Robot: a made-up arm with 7 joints. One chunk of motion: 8 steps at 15 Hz.
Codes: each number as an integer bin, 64 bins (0 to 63) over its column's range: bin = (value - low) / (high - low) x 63, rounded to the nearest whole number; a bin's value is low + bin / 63 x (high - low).
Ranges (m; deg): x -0.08..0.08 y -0.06..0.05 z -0.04..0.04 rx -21..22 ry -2..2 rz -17..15
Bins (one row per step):
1: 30 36 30 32 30 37
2: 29 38 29 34 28 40
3: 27 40 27 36 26 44
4: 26 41 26 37 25 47
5: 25 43 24 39 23 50
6: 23 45 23 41 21 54
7: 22 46 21 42 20 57
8: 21 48 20 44 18 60
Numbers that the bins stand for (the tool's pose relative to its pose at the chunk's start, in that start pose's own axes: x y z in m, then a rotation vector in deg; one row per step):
1: -0.0038 0.0029 -0.0019 0.84 -0.10 1.79
2: -0.0063 0.0063 -0.0032 2.21 -0.22 3.32
3: -0.0114 0.0098 -0.0057 3.57 -0.35 5.35
4: -0.0140 0.0116 -0.0070 4.25 -0.41 6.87
5: -0.0165 0.0151 -0.0095 5.62 -0.54 8.40
6: -0.0216 0.0186 -0.0108 6.98 -0.67 10.43
7: -0.0241 0.0203 -0.0133 7.67 -0.73 11.95
8: -0.0267 0.0238 -0.0146 9.03 -0.86 13.48

